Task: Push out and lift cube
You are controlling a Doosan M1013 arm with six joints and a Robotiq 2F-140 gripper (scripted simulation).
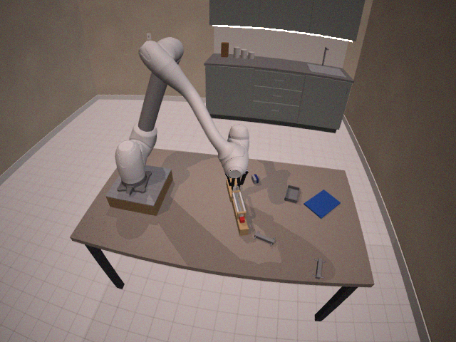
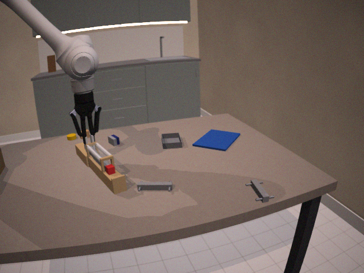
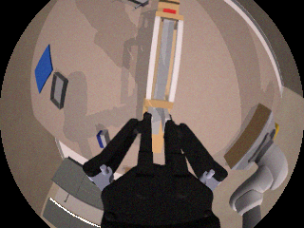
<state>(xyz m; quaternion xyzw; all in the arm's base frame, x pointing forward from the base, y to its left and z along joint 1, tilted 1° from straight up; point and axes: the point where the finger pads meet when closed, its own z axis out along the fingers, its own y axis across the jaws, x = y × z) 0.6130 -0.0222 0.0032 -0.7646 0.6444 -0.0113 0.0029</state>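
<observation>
My gripper is now 20 cm to the left of the red cube, 3 cm short of it and 3 cm above it. Also, from my hand: blue-and-grey block: 17 cm to the left, 13 cm ahead, 7 cm below; tan block: 34 cm to the left, 7 cm below, 1 cm ahead; channel: 10 cm to the right, 3 cm below, 2 cm ahead.
</observation>
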